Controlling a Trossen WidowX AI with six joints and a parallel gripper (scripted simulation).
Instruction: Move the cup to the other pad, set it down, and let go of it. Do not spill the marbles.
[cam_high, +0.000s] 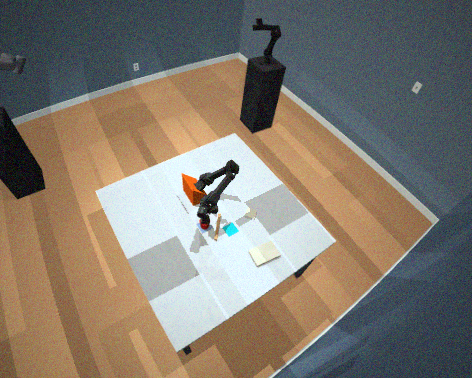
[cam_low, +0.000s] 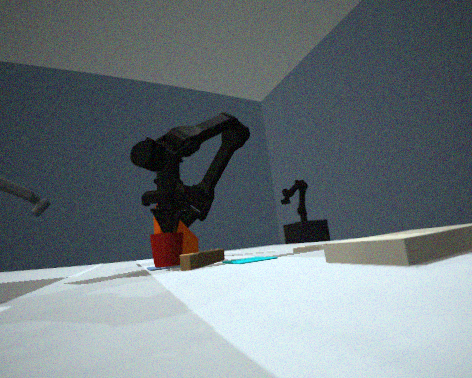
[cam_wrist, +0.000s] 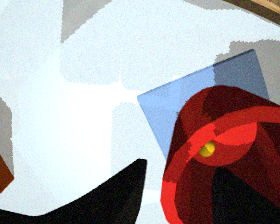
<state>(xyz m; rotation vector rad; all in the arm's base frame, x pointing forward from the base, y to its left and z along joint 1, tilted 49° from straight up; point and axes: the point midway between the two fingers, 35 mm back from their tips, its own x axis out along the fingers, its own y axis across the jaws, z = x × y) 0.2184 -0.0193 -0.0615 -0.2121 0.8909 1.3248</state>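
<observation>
Right now the red cup is 30 mm ahead of my gripper tip, 20 mm below it and 10 mm to the right of it. Round my gripper tip: cyan pad: 130 mm to the left, 130 mm ahead, 70 mm below; wooden stick: 80 mm ahead, 60 mm to the left, 60 mm below.
</observation>
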